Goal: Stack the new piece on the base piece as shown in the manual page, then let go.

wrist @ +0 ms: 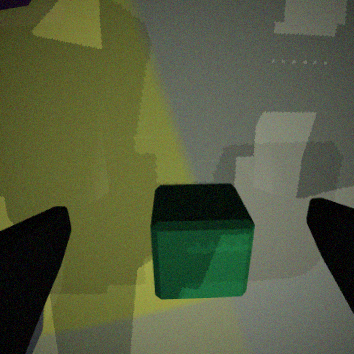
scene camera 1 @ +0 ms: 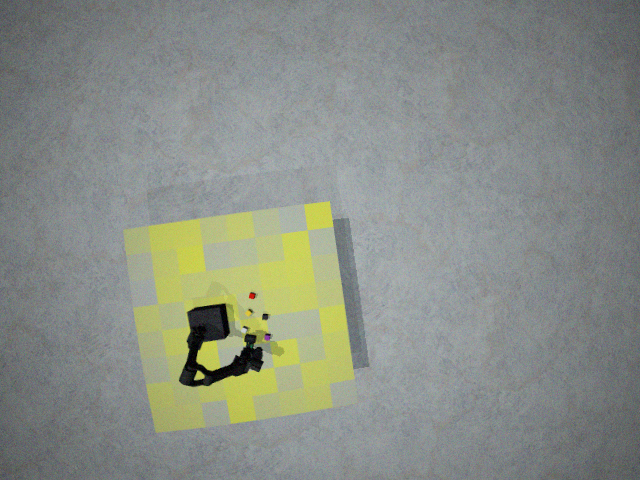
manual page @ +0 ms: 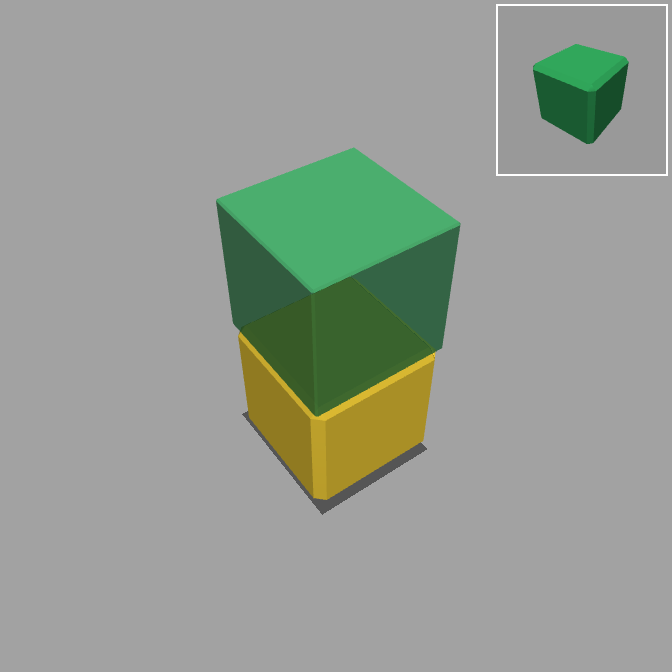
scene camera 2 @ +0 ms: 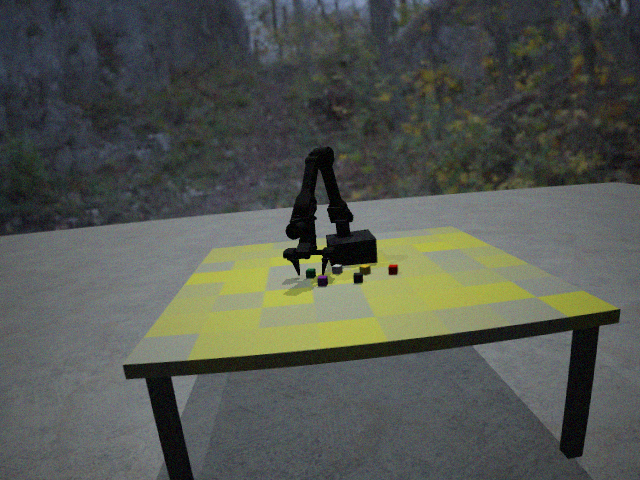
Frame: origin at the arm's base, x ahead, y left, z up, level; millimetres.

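Where they show: gripper, fingertip midpoint: (wrist: 189,214) (scene camera 1: 251,344) (scene camera 2: 311,275); arm's base, link origin: (scene camera 1: 200,330) (scene camera 2: 343,235).
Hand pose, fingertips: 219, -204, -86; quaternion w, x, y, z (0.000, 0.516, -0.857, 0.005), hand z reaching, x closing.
Things, the pixels of their top centre, and the offset from my fingertips, as dx, dy, dz. Level surfaces: height alone.
- green cube, top centre: (wrist: 202,266) (scene camera 2: 310,269) (scene camera 1: 250,346) -7, +1, +20
- purple cube, top centre: (scene camera 2: 322,276) (scene camera 1: 267,338) +107, +16, +20
- white cube, top centre: (scene camera 2: 336,265) (scene camera 1: 243,330) -9, +105, +20
- black cube, top centre: (scene camera 2: 358,273) (scene camera 1: 264,317) +135, +138, +20
- yellow cube, top centre: (scene camera 2: 364,265) (scene camera 1: 248,313) +52, +194, +20
- red cube, top centre: (scene camera 2: 393,265) (scene camera 1: 251,296) +104, +284, +20
- grey checkered table, surface height: dz -10
A green cube (scene camera 1: 251,346) (scene camera 2: 310,272) (wrist: 202,260) sits on the table, its sides nearly square to the fingers in the wrist view. My gripper (scene camera 1: 251,345) (scene camera 2: 311,274) (wrist: 189,214) is open and points down over it, one finger on each side, with gaps between the cube and both fingers. Around it on the table are a purple cube (scene camera 1: 267,337) (scene camera 2: 322,280), a white cube (scene camera 1: 245,329) (scene camera 2: 337,268), a black cube (scene camera 1: 265,316) (scene camera 2: 358,277), a yellow cube (scene camera 1: 248,312) (scene camera 2: 365,269) and a red cube (scene camera 1: 252,295) (scene camera 2: 392,269). None is stacked. Which is the base piece cannot be told.
The yellow and grey checkered table (scene camera 1: 320,258) (scene camera 2: 351,330) carries everything. The arm's black base box (scene camera 1: 207,322) (scene camera 2: 351,247) stands behind the cubes in scene camera 2. The purple and white cubes are the closest neighbours of the gripper. Arm shadows fall across the table.
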